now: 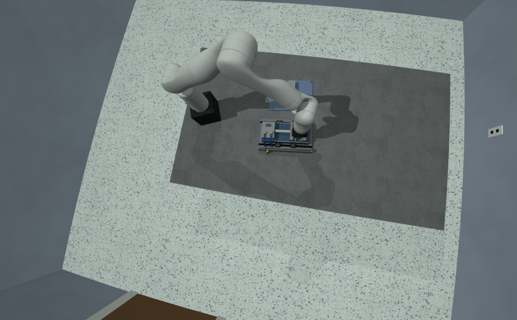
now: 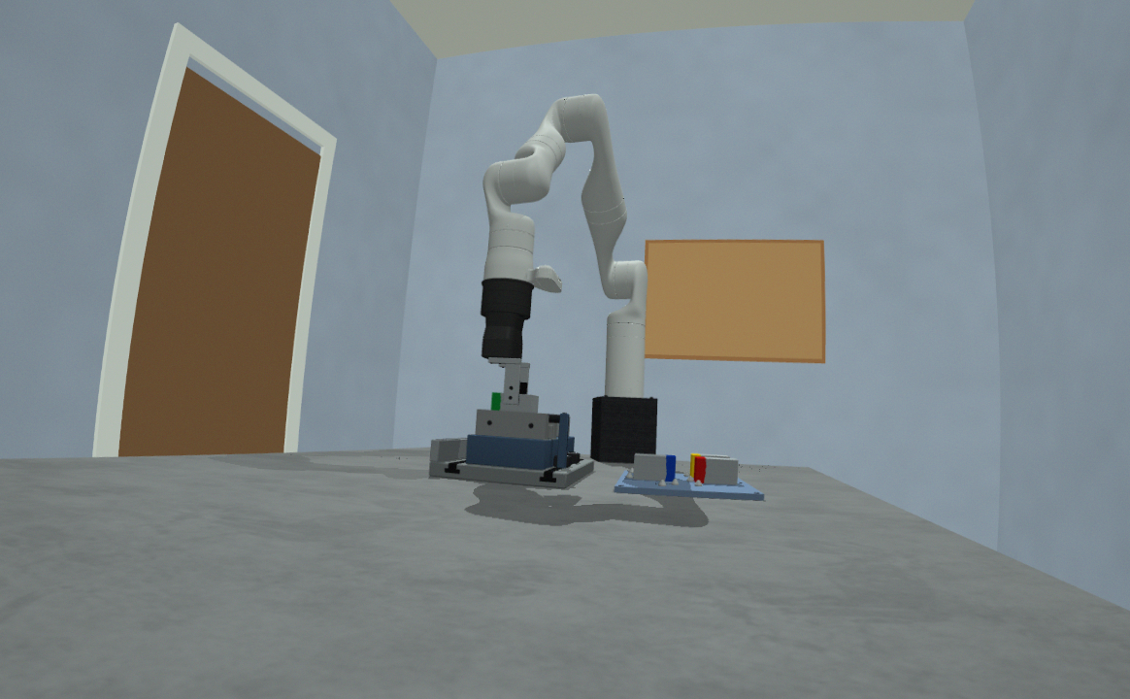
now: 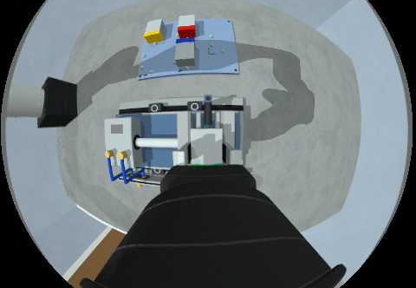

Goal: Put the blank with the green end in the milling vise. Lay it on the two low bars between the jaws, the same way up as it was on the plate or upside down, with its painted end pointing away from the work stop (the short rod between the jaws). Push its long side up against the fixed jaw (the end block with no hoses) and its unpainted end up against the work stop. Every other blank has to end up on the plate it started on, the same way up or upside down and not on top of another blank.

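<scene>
The green-ended blank lies 2 cm below my hand. Also, from my hand: fixed jaw 5 cm below, 3 cm ahead, 1 cm to the left; then milling vise 8 cm below, 7 cm behind, 1 cm to the left; then work stop rod 5 cm to the left, 3 cm below.
</scene>
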